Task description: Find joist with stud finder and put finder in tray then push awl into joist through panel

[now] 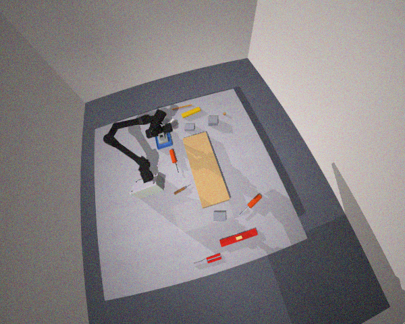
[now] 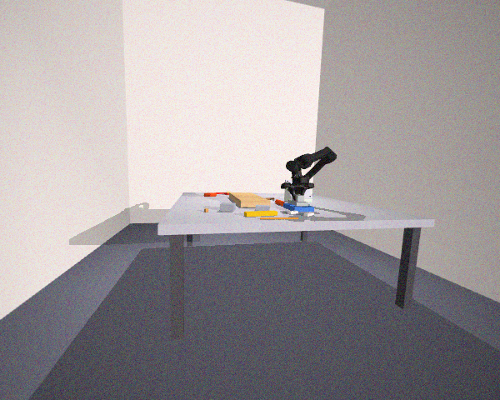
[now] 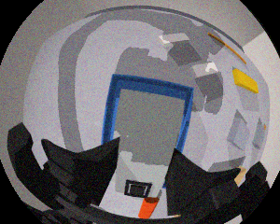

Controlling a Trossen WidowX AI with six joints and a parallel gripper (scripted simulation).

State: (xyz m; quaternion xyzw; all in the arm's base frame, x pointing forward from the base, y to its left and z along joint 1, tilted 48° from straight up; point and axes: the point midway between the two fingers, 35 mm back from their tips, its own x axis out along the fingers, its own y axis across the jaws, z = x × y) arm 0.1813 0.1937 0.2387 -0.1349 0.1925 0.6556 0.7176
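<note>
Now: gripper tip 1 cm to the left of the blue tray and 4 cm above it. The rest, counted from my gripper tip: grey stud finder: 2 cm to the right, 2 cm above; then yellow bar: 29 cm ahead, 13 cm to the left, 4 cm below; then green light: 4 cm to the right, 3 cm above.
</note>
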